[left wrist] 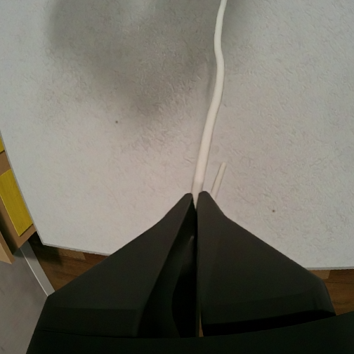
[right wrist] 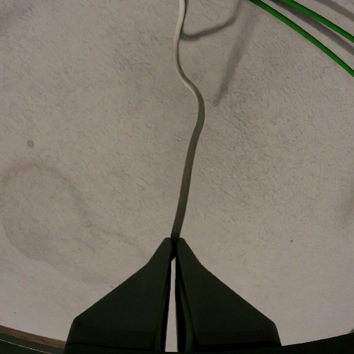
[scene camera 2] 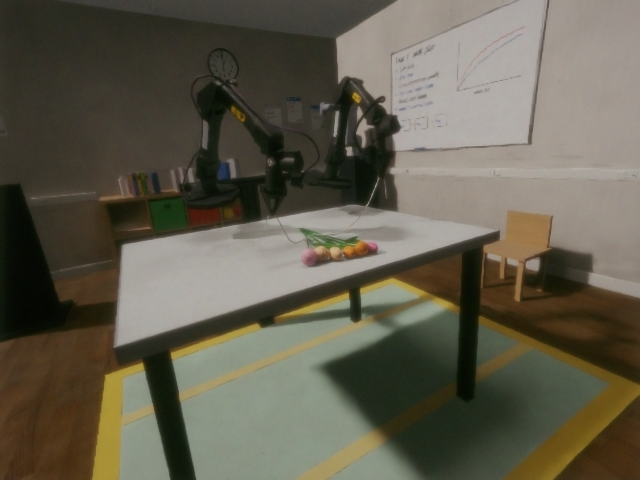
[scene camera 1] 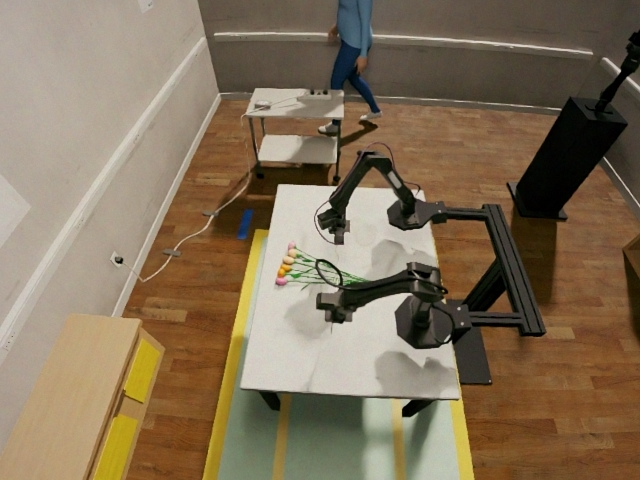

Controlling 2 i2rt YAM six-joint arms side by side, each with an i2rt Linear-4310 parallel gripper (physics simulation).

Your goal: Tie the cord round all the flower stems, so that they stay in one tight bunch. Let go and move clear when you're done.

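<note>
Several tulips, pink, peach and orange, lie on the white table with green stems (scene camera 1: 353,280) (scene camera 2: 325,239) (right wrist: 311,37) fanned toward the blossoms (scene camera 1: 287,259) (scene camera 2: 336,252). My left gripper (scene camera 1: 331,322) (scene camera 2: 381,177) (left wrist: 198,204) is shut on the white cord (scene camera 2: 371,197) (left wrist: 215,100) (right wrist: 186,185), with a short tail beside its fingertips. My right gripper (scene camera 1: 338,242) (scene camera 2: 272,213) (right wrist: 173,247) is shut on the cord's other end, above the table on the other side of the stems. The cord sags between both grippers down to the stems; whether it passes over or under them is unclear.
The white table (scene camera 1: 289,372) (scene camera 2: 170,310) carries both arms' bases at one edge. The left forearm hangs over the stem ends in scene camera 1. A white cart (scene camera 1: 297,109) with a power strip stands past the table's far edge; a person (scene camera 1: 351,51) walks behind it.
</note>
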